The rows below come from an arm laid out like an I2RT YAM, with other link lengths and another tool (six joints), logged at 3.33 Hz.
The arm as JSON. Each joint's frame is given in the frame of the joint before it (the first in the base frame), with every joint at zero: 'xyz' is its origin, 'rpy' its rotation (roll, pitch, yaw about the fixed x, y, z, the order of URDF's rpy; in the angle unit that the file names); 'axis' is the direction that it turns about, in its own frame. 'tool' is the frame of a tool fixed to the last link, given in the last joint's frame.
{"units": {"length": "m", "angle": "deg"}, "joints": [
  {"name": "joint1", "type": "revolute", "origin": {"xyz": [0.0, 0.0, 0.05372], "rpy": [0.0, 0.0, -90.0]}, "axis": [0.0, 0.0, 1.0]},
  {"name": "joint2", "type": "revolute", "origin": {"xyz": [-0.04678, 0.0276, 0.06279], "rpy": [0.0, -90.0, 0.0]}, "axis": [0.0, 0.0, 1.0]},
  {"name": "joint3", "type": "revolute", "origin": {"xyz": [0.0, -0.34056, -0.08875], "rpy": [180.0, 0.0, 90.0]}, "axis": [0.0, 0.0, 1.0]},
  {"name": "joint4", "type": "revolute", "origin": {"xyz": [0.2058, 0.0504, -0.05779], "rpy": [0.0, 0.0, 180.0]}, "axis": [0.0, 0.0, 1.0]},
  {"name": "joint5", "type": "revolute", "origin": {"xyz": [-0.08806, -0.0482, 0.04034], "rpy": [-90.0, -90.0, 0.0]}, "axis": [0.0, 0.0, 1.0]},
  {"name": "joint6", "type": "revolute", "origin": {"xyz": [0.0, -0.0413, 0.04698], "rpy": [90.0, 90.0, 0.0]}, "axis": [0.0, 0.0, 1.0]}
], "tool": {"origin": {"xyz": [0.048, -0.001, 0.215], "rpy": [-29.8, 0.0, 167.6]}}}
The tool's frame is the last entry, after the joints.
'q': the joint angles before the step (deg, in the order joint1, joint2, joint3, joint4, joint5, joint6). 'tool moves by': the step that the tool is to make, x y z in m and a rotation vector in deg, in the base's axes. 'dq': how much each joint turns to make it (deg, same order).
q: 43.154, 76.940, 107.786, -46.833, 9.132, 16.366
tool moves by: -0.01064, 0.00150, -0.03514, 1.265, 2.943, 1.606
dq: -0.075, -3.993, -10.621, 5.022, -2.457, 2.346
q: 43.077, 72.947, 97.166, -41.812, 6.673, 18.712
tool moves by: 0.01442, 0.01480, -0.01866, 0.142, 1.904, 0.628
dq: -0.778, 2.164, -2.291, 3.062, -1.772, 0.888
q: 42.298, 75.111, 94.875, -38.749, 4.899, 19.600
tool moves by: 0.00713, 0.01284, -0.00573, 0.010, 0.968, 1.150
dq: -0.240, 2.013, 0.726, 0.565, -1.530, 0.160
